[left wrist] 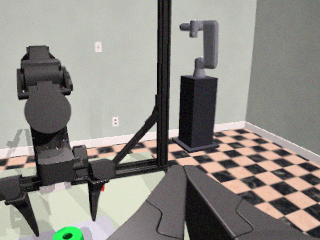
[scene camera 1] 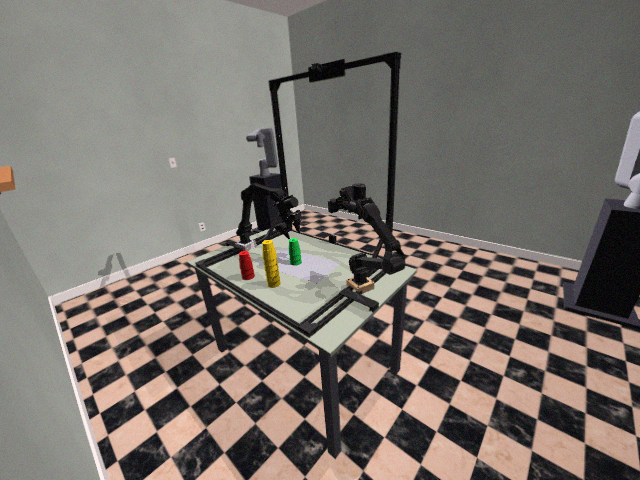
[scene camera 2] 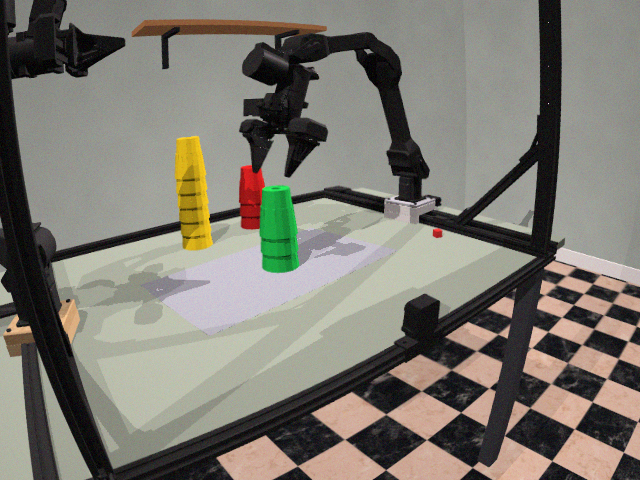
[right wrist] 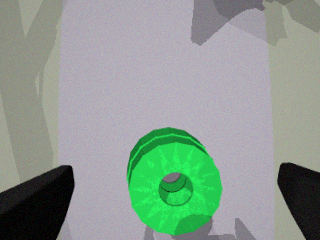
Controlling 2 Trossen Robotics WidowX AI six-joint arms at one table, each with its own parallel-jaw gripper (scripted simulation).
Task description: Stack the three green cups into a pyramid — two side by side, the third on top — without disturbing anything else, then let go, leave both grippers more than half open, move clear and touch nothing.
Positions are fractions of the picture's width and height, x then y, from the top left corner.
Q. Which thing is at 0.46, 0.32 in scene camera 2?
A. My right gripper.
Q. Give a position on a green cup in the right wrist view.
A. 0.50, 0.64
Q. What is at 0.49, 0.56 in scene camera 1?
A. A grey mat.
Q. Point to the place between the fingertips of my right gripper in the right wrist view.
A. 0.56, 0.73
